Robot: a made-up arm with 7 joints.
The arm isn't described. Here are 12 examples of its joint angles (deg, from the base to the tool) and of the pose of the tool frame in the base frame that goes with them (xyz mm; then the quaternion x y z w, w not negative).
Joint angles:
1: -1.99 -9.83 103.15 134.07 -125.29 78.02 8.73
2: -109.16 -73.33 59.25 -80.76 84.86 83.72 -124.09
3: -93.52 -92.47 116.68 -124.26 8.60 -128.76 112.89
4: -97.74 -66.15 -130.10 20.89 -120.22 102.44 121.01
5: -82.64 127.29 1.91 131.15 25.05 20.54 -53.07
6: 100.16 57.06 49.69 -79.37 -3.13 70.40 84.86
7: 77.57 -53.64 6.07 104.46 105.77 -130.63 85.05
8: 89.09 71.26 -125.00 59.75 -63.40 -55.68 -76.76
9: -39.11 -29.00 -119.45 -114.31 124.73 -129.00 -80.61
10: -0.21 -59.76 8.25 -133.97 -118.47 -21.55 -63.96
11: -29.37 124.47 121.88 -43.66 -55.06 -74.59 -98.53
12: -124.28 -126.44 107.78 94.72 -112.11 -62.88 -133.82
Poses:
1: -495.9 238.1 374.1 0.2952 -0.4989 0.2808 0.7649
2: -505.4 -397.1 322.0 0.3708 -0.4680 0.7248 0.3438
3: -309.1 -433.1 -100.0 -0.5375 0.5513 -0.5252 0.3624
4: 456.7 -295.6 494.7 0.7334 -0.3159 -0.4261 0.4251
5: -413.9 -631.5 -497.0 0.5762 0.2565 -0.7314 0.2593
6: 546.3 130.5 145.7 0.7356 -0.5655 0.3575 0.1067
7: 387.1 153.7 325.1 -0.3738 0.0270 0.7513 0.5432
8: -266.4 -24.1 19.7 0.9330 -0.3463 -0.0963 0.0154
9: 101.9 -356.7 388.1 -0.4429 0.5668 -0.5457 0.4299
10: -145.6 621.5 278.7 0.1652 0.6683 -0.5153 0.5105
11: -579.8 -128.5 330.4 -0.3757 0.7429 -0.3876 0.3959
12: 266.4 -371.3 100.4 -0.3374 -0.5658 -0.1719 0.7325
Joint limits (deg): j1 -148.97..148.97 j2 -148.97..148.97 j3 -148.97..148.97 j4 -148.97..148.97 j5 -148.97..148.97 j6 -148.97..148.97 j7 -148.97..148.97
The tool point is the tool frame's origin. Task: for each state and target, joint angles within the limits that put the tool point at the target. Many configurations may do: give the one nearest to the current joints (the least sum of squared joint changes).
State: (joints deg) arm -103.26 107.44 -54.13 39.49 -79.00 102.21 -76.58
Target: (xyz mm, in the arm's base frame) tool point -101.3 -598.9 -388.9
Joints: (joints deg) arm -92.80 104.47 -56.97 28.01 -101.70 117.38 -70.75
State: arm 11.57 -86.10 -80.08 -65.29 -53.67 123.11 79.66
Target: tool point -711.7 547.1 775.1
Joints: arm 39.47 -131.54 -54.91 -61.01 -47.61 111.13 63.98
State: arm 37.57 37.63 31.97 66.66 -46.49 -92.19 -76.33
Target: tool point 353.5 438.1 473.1
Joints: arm 43.41 4.54 35.53 80.64 -43.22 -89.42 -71.49
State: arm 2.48 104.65 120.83 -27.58 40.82 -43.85 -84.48
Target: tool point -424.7 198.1 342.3
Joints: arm -24.26 116.19 126.88 -1.00 -3.64 -60.84 -86.86
